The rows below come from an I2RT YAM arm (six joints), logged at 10 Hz.
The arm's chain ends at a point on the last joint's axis. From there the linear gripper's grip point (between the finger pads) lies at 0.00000 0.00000 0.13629 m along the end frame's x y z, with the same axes.
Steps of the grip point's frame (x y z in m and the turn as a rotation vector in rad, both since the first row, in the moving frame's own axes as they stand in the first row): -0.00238, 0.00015, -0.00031, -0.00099, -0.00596, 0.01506; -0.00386, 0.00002, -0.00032, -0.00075, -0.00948, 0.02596; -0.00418, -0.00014, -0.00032, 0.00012, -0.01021, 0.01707; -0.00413, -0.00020, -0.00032, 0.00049, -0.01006, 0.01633; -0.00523, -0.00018, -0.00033, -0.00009, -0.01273, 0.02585; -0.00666, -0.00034, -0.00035, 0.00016, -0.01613, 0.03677; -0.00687, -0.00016, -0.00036, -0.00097, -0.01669, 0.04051; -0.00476, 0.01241, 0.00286, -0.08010, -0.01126, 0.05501
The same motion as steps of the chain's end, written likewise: -0.00157, 0.00002, -0.00031, -0.00099, -0.00596, 0.01506; -0.00257, -0.00007, -0.00031, -0.00075, -0.00948, 0.02596; -0.00279, -0.00011, -0.00031, 0.00012, -0.01021, 0.01707; -0.00276, -0.00012, -0.00031, 0.00049, -0.01006, 0.01633; -0.00350, -0.00017, -0.00032, -0.00009, -0.01273, 0.02585; -0.00446, -0.00028, -0.00033, 0.00016, -0.01613, 0.03677; -0.00459, -0.00025, -0.00034, -0.00097, -0.01669, 0.04051; -0.00293, 0.00155, 0.00331, -0.08010, -0.01126, 0.05501
